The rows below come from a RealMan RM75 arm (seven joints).
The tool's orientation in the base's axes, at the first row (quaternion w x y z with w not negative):
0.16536, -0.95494, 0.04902, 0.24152
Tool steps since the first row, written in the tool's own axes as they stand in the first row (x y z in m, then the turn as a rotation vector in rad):
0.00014, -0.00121, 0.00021, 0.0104, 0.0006, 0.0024
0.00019, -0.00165, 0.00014, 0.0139, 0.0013, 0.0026
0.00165, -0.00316, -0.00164, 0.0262, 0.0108, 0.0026
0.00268, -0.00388, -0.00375, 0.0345, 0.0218, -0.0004
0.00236, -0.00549, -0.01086, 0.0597, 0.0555, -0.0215
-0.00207, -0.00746, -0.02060, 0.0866, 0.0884, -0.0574
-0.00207, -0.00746, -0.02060, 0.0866, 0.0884, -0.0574
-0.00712, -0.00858, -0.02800, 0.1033, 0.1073, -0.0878
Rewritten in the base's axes. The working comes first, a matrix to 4 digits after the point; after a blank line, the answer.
The tool's axes in the first row as the columns of a matrix, in the base's axes (used below as rounded here):
0.8785, -0.1735, -0.4451
-0.0137, -0.9405, 0.3395
-0.4775, -0.2921, -0.8286

0.00024, 0.00121, 0.00011, 0.0080, 0.0001, -0.0071
0.00039, 0.00160, 0.00028, 0.0108, -0.0005, -0.0092
0.00273, 0.00239, 0.00149, 0.0200, -0.0096, -0.0178
0.00470, 0.00234, 0.00296, 0.0267, -0.0211, -0.0225
0.00786, 0.00144, 0.00948, 0.0524, -0.0603, -0.0269
0.00864, 0.00005, 0.02024, 0.0863, -0.1038, -0.0196
0.00864, 0.00005, 0.02024, 0.0863, -0.1038, -0.0196
0.00770, -0.00134, 0.02911, 0.1112, -0.1321, -0.0079

